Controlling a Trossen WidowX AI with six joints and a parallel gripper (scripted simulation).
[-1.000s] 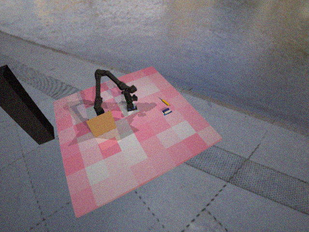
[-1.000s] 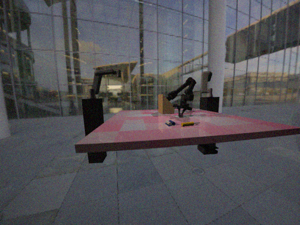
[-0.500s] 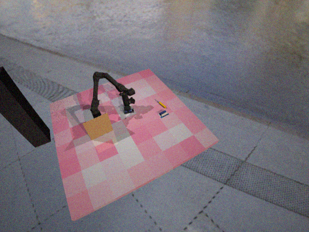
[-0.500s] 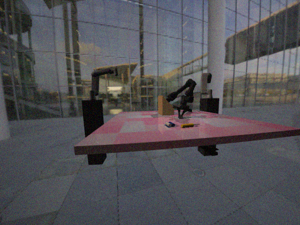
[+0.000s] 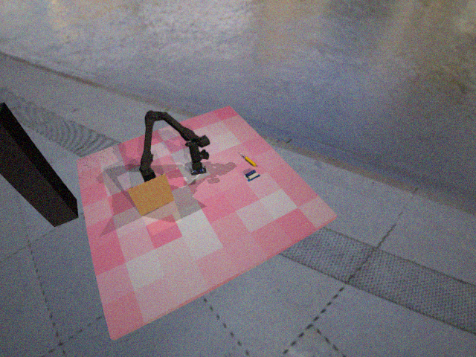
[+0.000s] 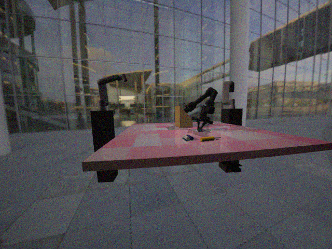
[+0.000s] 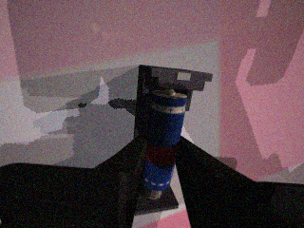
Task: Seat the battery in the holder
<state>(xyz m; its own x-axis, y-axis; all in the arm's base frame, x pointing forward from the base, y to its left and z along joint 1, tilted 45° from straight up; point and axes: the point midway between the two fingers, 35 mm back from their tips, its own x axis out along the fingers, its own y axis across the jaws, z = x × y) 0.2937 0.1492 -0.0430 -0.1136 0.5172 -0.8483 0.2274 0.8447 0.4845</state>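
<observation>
Now: the battery 1 cm above my gripper tip. From my gripper tip the other things lie so: yellow-handled screwdriver 33 cm ahead, 4 cm to the right.
</observation>
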